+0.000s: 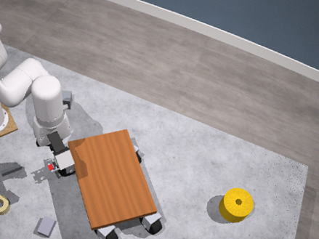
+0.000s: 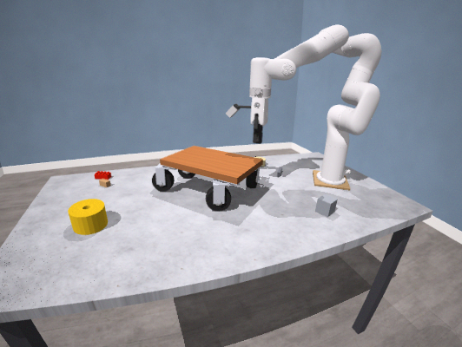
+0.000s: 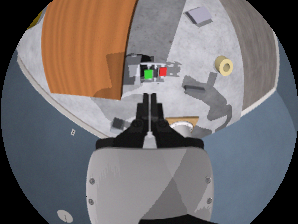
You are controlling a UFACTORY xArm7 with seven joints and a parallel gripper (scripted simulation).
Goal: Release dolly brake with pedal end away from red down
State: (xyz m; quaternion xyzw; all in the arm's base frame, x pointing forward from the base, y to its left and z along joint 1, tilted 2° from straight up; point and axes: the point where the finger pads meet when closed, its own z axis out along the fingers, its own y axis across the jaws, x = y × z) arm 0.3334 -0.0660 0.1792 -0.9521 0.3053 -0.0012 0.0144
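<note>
Now: hand 110 mm above the brake pedal and 10 mm to the left of it. Round my hand: grey bar: 180 mm below, 160 mm behind, 70 mm to the right; flat grey block: 190 mm to the right, 170 mm below, 60 mm ahead; grey cube: 270 mm to the left, 160 mm below, 140 mm behind.
</note>
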